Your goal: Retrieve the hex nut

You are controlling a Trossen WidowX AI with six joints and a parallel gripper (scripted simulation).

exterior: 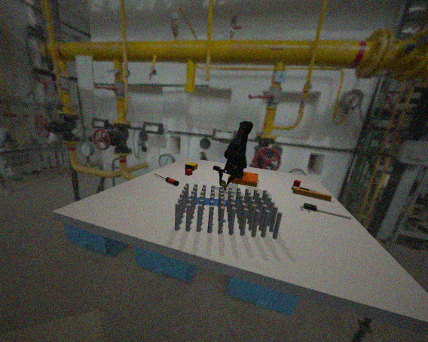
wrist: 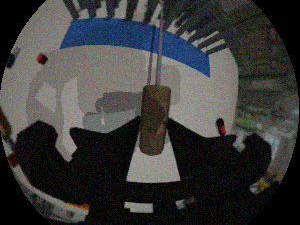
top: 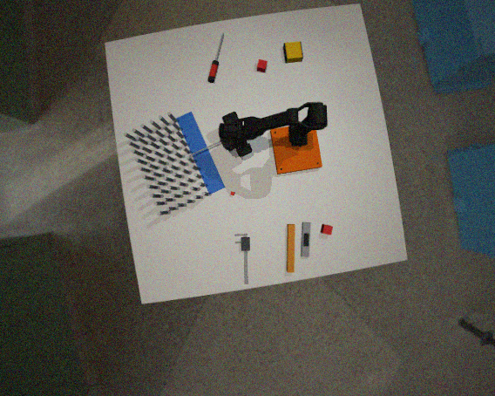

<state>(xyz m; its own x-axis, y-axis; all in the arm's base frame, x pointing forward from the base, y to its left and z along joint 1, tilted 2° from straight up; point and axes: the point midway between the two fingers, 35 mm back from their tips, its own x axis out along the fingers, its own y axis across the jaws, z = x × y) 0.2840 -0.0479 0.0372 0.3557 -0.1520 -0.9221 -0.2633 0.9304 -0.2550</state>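
Now: the blue taped strip 160 mm ahead of my gripper tip, 50 mm to the left of it and 30 mm below it. Also, from my gripper tip: tiny red piece (260 mm to the left, 30 mm below, 30 mm ahead); then yellow block (370 mm to the right, 340 mm behind, 10 mm below); then brown-handled tool (100 mm ahead, 30 mm to the left).
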